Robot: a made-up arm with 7 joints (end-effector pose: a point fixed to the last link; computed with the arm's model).
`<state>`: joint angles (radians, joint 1 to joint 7).
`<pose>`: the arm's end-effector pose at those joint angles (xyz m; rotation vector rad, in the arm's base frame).
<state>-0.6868 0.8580 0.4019 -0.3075 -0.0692 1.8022 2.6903</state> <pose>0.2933 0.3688 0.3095 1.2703 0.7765 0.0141</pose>
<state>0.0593 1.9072 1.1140 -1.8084 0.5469 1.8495 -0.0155</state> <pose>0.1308 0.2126 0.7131 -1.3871 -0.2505 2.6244</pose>
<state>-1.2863 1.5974 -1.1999 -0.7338 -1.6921 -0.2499 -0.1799</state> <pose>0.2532 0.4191 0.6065 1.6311 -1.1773 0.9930</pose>
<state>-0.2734 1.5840 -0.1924 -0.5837 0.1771 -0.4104 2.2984</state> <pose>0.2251 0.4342 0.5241 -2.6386 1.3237 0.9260</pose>
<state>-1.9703 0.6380 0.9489 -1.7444 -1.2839 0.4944 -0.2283</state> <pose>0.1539 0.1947 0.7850 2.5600 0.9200 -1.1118</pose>
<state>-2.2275 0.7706 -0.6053 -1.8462 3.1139 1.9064 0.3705</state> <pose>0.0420 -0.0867 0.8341 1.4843 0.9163 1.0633</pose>
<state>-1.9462 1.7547 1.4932 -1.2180 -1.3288 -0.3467 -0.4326</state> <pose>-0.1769 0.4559 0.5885 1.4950 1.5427 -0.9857</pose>
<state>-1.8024 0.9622 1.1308 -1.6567 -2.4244 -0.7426 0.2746</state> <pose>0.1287 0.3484 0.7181 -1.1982 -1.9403 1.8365</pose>
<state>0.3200 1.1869 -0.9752 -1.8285 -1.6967 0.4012 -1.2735</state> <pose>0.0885 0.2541 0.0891 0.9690 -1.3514 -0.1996</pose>
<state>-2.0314 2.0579 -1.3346 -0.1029 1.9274 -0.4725 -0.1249</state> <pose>-0.1266 0.4400 0.6994 -2.8919 -0.9984 0.4714</pose>
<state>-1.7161 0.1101 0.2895 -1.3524 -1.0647 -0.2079 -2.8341</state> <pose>0.2996 -0.1098 0.7251 -0.3883 2.5807 -1.2230</pose>
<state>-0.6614 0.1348 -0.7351 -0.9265 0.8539 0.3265 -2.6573</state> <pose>0.4093 -0.0960 0.1766 0.3397 -0.4941 0.4731</pose>
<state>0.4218 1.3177 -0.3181 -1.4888 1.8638 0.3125 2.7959</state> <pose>0.1637 0.4196 0.2186 0.9542 -0.3076 0.6306</pose>
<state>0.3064 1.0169 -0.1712 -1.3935 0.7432 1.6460 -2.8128</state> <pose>0.1474 0.3636 0.1839 1.5084 0.8080 0.1450</pose>
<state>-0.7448 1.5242 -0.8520 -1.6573 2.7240 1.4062 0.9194</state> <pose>0.3591 0.2490 0.5054 -0.1997 -1.8559 -1.0225</pose>
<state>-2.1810 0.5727 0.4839 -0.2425 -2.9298 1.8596 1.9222</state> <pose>0.3157 0.0444 0.7903 -2.6500 -1.6700 -0.2345</pose>
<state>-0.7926 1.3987 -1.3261 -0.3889 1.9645 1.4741 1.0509</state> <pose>0.3007 0.4157 0.4365 0.8885 -0.4967 -1.0782</pose>
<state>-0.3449 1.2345 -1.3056 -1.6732 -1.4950 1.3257 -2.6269</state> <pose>0.2334 0.2136 0.1926 -2.0833 1.8789 0.5580</pose>
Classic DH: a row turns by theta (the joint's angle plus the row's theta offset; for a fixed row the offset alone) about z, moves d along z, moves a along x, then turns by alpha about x. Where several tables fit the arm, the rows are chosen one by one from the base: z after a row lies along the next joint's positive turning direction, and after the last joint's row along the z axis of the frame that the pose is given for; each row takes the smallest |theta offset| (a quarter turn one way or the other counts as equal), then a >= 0, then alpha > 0; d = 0 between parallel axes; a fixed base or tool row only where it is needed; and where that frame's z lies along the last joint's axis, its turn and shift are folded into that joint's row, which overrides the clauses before.
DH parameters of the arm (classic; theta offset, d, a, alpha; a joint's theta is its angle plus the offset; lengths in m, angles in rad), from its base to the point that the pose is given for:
base (fixed): 0 0.42 -0.02 -1.2217
joint 1: -1.5708 0.0068 0.0188 -1.5708
joint 2: 1.2217 0.05 0.01 1.5708
joint 3: 1.5708 -0.31 0.06 -1.5708
joint 4: 0 0.04 -0.05 1.5708
joint 5: 0 -0.17 0.03 -1.5708
joint 6: 0 -0.01 0 1.5708
joint 7: 0.0971 -0.007 -0.0029 -1.159
tool (fixed): -3.1287 -0.0326 0 0

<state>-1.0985 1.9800 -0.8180 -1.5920 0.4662 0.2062 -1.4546</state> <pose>0.2033 0.2953 0.6886 0.6095 -1.3815 1.3184</pose>
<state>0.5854 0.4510 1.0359 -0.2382 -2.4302 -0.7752 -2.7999</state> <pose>-0.2317 0.2320 0.0315 0.8315 -0.2716 -0.8315</pose>
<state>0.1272 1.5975 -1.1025 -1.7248 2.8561 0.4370 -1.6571</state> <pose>0.1422 0.3383 0.2236 -0.0712 2.0000 1.8250</pose>
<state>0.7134 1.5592 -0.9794 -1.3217 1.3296 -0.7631 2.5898</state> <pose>0.0065 0.4369 0.2036 1.4940 -0.8467 -0.1801</pose>
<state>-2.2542 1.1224 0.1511 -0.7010 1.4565 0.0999 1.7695</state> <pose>0.0558 0.2923 0.8501 -0.3711 2.3288 -1.9008</pose>
